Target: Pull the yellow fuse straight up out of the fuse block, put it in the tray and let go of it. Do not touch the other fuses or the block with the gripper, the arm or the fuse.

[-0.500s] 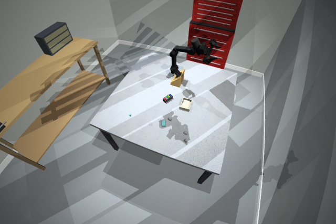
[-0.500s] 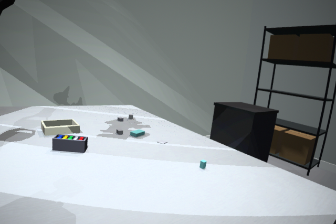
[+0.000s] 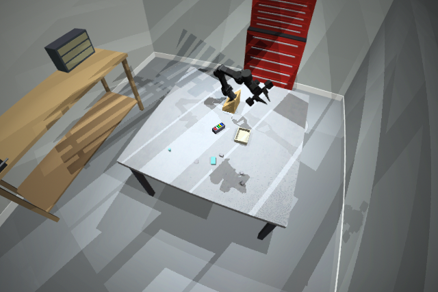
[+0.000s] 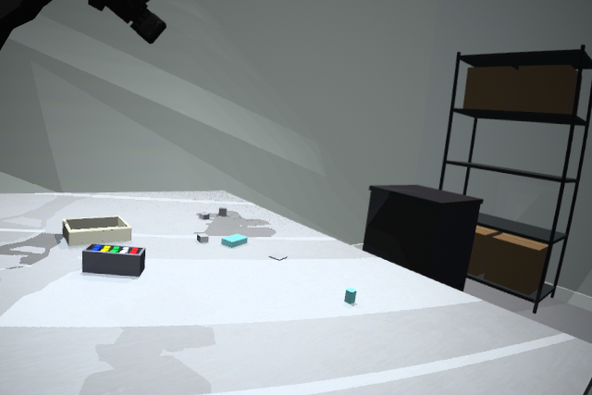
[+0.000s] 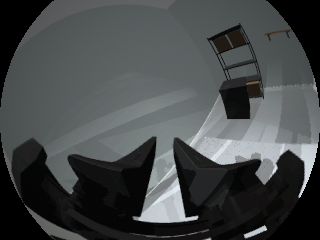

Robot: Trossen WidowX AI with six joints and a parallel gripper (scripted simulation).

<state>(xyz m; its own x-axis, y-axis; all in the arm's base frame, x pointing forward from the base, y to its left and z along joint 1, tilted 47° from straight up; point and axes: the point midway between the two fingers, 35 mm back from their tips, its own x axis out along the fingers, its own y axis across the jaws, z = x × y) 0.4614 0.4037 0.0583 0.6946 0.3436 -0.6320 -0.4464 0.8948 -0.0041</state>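
The yellow fuse is 17 cm behind my gripper tip, 32 cm to the right of it and 50 cm below it. Also, from my gripper tip: cream tray (13 cm behind, 13 cm to the right, 52 cm below); cyan cube (13 cm ahead, 64 cm to the right, 51 cm below).
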